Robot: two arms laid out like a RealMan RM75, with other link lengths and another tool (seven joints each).
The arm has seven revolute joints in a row. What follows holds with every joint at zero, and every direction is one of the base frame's.
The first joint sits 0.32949 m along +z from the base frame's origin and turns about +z.
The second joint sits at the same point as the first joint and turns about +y.
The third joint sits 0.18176 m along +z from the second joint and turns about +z.
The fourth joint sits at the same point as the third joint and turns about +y.
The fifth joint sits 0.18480 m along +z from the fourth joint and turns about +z.
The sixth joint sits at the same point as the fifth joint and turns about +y.
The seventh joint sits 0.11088 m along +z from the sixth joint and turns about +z.
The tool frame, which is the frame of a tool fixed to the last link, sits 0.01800 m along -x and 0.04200 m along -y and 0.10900 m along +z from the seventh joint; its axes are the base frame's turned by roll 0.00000, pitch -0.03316 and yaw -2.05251 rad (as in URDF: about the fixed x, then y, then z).
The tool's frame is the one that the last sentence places.
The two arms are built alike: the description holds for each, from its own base.
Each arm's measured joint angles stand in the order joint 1, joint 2, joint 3, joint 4, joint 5, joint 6, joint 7.
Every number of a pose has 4 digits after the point.
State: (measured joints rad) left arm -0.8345 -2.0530 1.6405 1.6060 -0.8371 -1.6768 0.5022; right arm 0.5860 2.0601 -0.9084 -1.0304 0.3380 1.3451 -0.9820
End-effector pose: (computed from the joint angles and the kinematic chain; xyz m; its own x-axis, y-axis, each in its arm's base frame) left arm -0.0467 0.2936 0.0367 -0.5882 0.7807 0.2110 0.7691 0.6207 -0.1525; right arm 0.2963 0.3711 0.1312 0.2069 0.8786 0.4305 0.8391 -0.3856 0.3837
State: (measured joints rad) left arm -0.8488 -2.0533 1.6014 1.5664 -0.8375 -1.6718 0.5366; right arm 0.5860 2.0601 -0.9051 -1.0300 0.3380 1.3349 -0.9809
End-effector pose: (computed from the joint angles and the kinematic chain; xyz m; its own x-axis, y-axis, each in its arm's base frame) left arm -0.0474 0.3015 0.0391 -0.5942 0.7767 0.2087 0.7679 0.6251 -0.1400; right arm 0.2967 0.3729 0.1328 0.2051 0.8739 0.4407 0.8394 -0.3886 0.3800
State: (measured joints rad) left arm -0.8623 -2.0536 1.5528 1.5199 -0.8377 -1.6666 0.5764; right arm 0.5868 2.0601 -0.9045 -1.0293 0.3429 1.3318 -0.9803
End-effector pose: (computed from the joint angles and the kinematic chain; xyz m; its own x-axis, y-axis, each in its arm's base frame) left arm -0.0494 0.3105 0.0421 -0.6058 0.7688 0.2048 0.7633 0.6342 -0.1233; right arm 0.2957 0.3739 0.1327 0.2053 0.8726 0.4433 0.8418 -0.3885 0.3747
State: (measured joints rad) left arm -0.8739 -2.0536 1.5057 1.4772 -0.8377 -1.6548 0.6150; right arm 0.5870 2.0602 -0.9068 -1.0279 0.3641 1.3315 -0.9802
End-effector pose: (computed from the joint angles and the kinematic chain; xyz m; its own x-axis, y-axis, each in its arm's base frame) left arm -0.0504 0.3197 0.0452 -0.6162 0.7616 0.2006 0.7606 0.6415 -0.0993; right arm 0.2920 0.3750 0.1301 0.2095 0.8727 0.4411 0.8510 -0.3849 0.3574
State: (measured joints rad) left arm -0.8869 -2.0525 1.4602 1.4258 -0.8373 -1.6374 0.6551; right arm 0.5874 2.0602 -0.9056 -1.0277 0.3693 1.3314 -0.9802
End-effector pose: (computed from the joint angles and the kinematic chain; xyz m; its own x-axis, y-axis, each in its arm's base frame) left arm -0.0526 0.3294 0.0476 -0.6282 0.7527 0.1967 0.7558 0.6505 -0.0755; right arm 0.2911 0.3754 0.1298 0.2112 0.8720 0.4416 0.8533 -0.3849 0.3519
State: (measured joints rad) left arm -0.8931 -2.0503 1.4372 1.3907 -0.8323 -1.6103 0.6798; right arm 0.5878 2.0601 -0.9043 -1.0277 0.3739 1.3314 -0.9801
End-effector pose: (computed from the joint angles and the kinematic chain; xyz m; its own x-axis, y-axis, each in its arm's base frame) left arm -0.0545 0.3380 0.0490 -0.6348 0.7456 0.2027 0.7534 0.6555 -0.0520; right arm 0.2903 0.3758 0.1296 0.2127 0.8712 0.4424 0.8553 -0.3849 0.3468
